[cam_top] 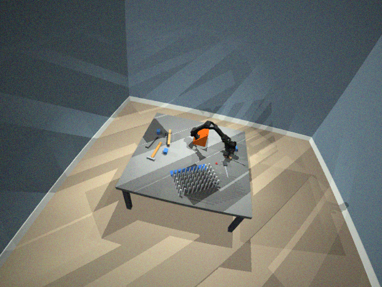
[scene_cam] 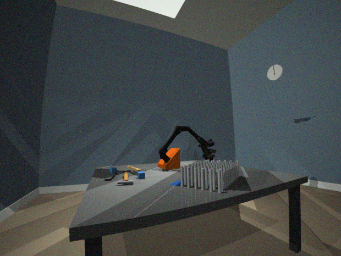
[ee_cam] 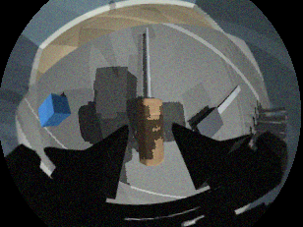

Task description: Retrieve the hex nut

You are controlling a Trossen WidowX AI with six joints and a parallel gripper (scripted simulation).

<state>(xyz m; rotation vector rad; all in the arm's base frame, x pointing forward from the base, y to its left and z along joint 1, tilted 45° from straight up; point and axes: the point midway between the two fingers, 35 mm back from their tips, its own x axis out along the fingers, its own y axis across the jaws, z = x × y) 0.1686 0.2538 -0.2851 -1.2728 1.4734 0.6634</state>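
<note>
Now: the hook tool 30 mm ahead of my gripper tip, 90 mm to the left of it and 20 mm below it. Also, from my gripper tip: blue taped strip: 280 mm ahead, 430 mm to the right, 30 mm below; then red thing: 120 mm ahead, 140 mm to the right, 30 mm below.
</note>
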